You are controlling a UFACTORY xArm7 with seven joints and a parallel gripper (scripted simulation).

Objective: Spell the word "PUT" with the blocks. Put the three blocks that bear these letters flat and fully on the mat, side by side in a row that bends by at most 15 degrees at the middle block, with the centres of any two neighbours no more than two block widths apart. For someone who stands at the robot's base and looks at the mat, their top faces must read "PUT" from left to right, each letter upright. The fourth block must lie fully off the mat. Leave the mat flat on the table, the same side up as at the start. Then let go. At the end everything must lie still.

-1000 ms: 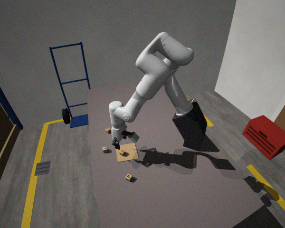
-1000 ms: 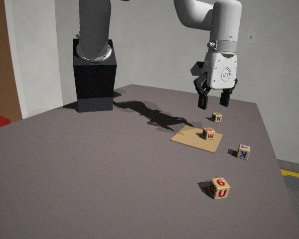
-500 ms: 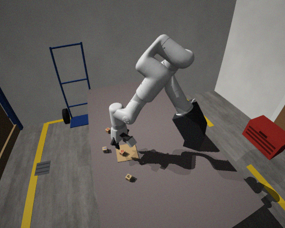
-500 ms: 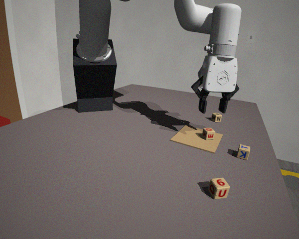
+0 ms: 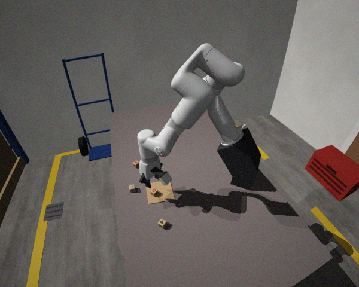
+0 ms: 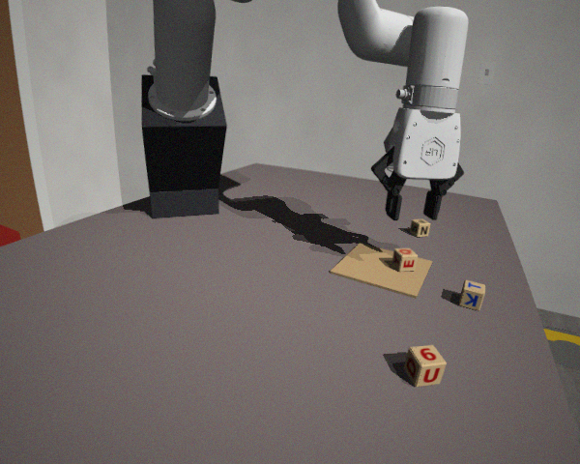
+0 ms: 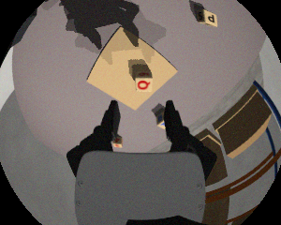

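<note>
My gripper is now 30 mm past the tan mat, 10 mm to the left of it and 110 mm above it.
</note>
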